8 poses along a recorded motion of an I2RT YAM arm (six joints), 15 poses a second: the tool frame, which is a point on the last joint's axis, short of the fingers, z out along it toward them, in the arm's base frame.
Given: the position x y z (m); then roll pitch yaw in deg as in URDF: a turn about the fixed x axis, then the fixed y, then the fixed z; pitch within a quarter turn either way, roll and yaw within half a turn.
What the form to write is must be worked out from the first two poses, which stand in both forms.
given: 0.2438 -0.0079 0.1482 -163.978 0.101 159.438
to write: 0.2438 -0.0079 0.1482 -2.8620 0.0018 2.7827
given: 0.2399 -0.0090 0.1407 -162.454 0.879 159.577
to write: 0.2399 -0.0090 0.1407 -2.8354 0.0153 2.7851
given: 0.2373 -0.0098 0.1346 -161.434 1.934 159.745
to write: 0.2373 -0.0098 0.1346 -2.8176 0.0338 2.7881
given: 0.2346 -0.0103 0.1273 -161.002 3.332 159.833
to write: 0.2346 -0.0103 0.1273 -2.8100 0.0582 2.7896
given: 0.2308 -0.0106 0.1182 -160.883 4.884 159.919
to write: 0.2308 -0.0106 0.1182 -2.8079 0.0852 2.7911
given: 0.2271 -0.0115 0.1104 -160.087 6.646 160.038
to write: 0.2271 -0.0115 0.1104 -2.7940 0.1160 2.7932
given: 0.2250 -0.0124 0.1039 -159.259 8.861 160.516
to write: 0.2250 -0.0124 0.1039 -2.7796 0.1547 2.8015
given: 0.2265 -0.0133 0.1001 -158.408 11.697 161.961
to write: 0.2265 -0.0133 0.1001 -2.7647 0.2042 2.8268
